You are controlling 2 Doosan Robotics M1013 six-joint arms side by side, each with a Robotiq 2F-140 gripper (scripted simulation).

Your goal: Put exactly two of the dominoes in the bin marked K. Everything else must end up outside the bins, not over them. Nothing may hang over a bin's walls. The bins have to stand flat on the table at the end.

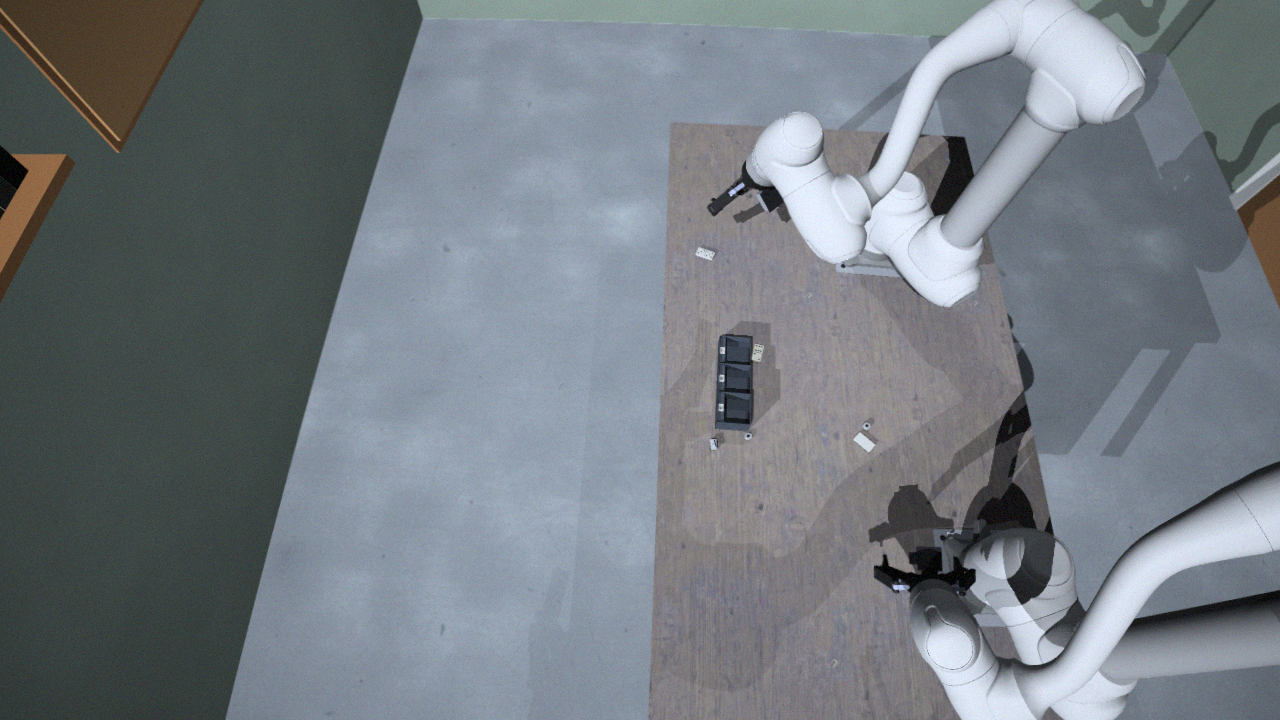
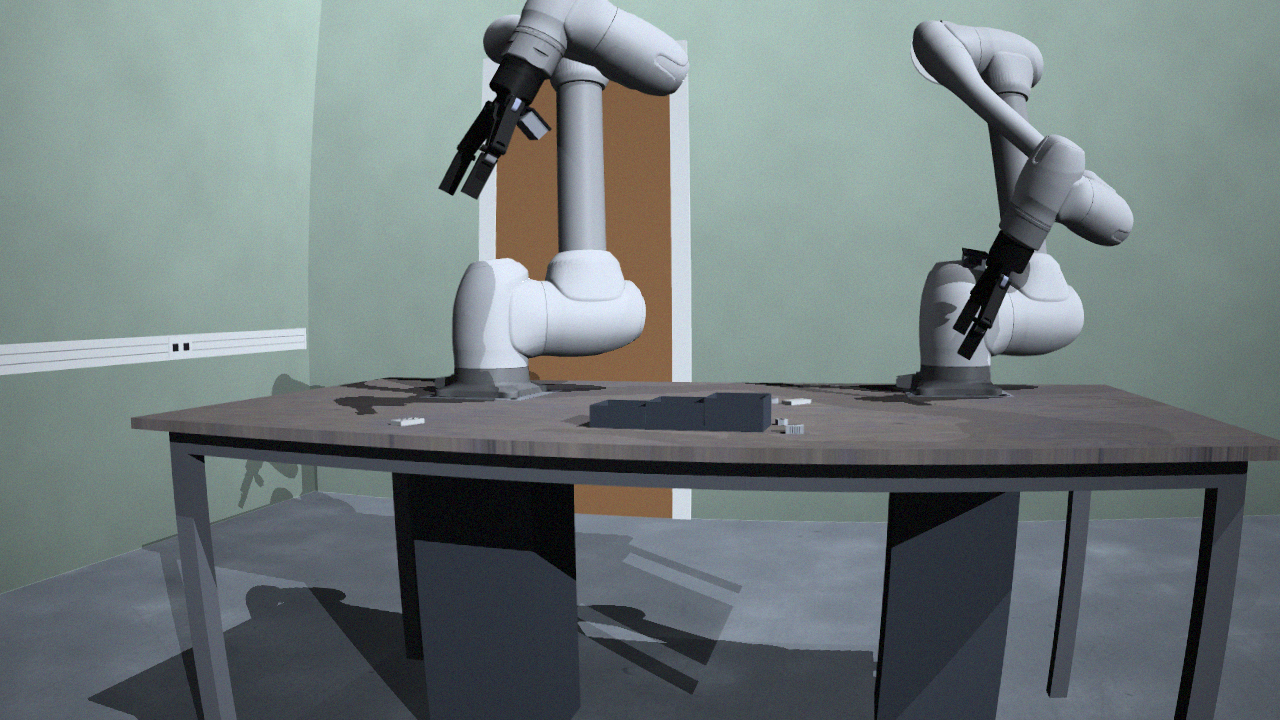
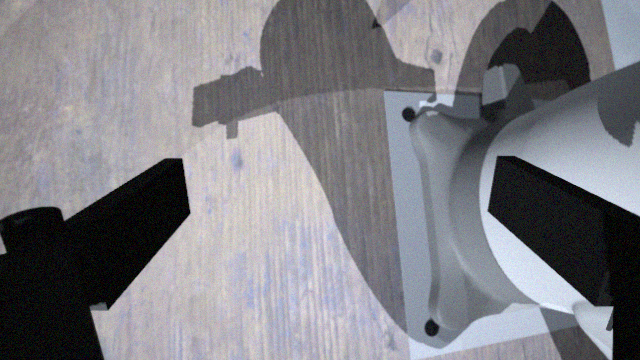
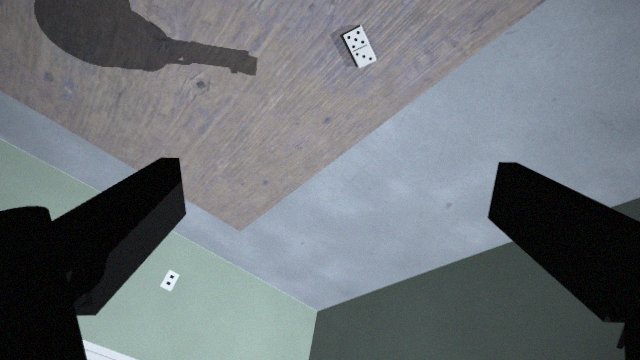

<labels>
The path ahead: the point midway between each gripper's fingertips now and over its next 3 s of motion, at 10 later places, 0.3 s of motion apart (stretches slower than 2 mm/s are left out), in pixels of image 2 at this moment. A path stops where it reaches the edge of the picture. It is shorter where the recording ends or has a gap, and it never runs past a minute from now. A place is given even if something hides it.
My left gripper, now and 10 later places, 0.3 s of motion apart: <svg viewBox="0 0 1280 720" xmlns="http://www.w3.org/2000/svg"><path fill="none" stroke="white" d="M960 343L960 335L960 309L960 289L959 288L954 288L945 288L933 287L917 286L899 286L876 285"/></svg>
My right gripper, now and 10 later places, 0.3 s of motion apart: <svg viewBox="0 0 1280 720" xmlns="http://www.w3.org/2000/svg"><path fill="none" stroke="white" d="M456 193L445 190L433 186L424 183L415 180L407 177L399 174L393 172L387 170L383 168L379 167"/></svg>
</labels>
